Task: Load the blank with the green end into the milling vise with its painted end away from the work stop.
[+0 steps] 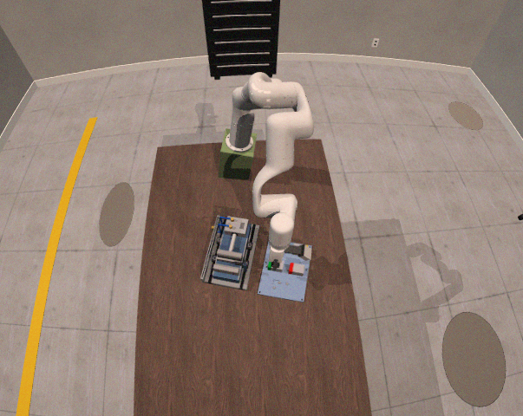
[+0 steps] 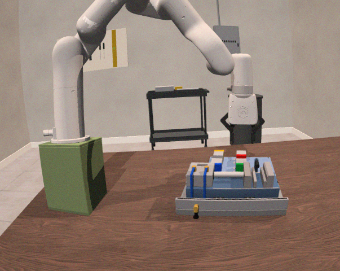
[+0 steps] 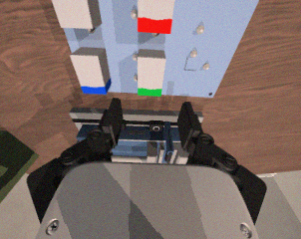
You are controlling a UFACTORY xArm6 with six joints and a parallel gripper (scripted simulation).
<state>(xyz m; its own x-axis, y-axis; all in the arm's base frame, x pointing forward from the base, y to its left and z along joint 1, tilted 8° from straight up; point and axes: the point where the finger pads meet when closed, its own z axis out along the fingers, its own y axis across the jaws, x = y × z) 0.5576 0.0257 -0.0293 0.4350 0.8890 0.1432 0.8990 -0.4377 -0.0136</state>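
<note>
Right now my hand is 10 cm above the green-ended blank. From my hand the other things lie so: red-ended blank: 4 cm ahead, 8 cm to the left, 10 cm below; blue-ended blank: 8 cm behind, 4 cm to the left, 10 cm below; dark work stop rod: 2 cm behind, 14 cm to the right, 4 cm below.
</note>
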